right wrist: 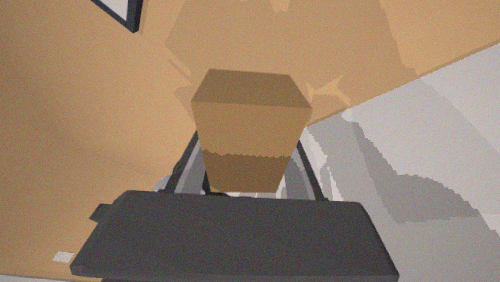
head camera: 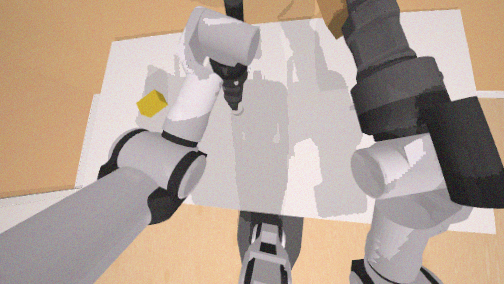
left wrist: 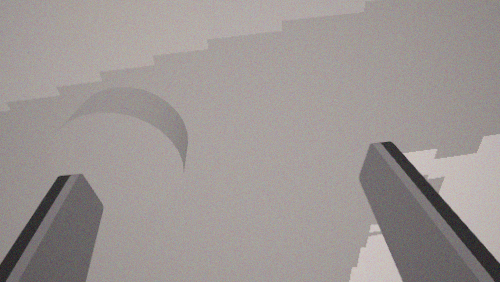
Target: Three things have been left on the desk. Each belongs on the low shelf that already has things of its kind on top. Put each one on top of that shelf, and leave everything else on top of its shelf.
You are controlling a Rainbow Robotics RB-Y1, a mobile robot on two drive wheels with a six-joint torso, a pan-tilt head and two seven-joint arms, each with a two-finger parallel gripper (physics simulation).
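Frame: origin at the robot's base, x ahead, y left, z up, level; metres.
Seen in the pictures: left gripper, fingertip midpoint: [head camera: 236, 95] [left wrist: 232, 175]; right gripper, fingertip midpoint: [right wrist: 247, 137].
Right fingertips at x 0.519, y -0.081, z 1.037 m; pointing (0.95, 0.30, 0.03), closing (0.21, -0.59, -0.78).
Observation:
Offsets run from my right fingertips to a thing's top centre. Level surfaces: height alone.
A yellow block {dx -0.093, dy +0.638, dz -0.272 m} [head camera: 151, 104] rests on the white desk {dz -0.317 m} [head camera: 302, 167] at the left in the head view. A small off-white cylinder {dx -0.087, dy +0.263, dz -0.293 m} [head camera: 240, 110] [left wrist: 122, 145] stands on the desk. My left gripper [head camera: 234, 107] [left wrist: 232, 175] is open and empty and points down close by the cylinder. In the left wrist view the cylinder is left of the middle, near the left fingertip, its lower outline hard to make out. My right gripper [right wrist: 247, 137] is shut on a tan-brown block {dx +0.000, dy +0.001, dz +0.052 m} [head camera: 333, 17] [right wrist: 252, 127], held beyond the desk's far edge. The low shelves cannot be made out.
Orange-brown floor [head camera: 45, 110] [right wrist: 100, 100] lies around the desk. A dark-framed pale panel [right wrist: 134, 20] shows at the upper left of the right wrist view. Pale strips [head camera: 30, 202] [head camera: 491, 94] show beside the desk. Both arms hang over the desk and cast shadows on it.

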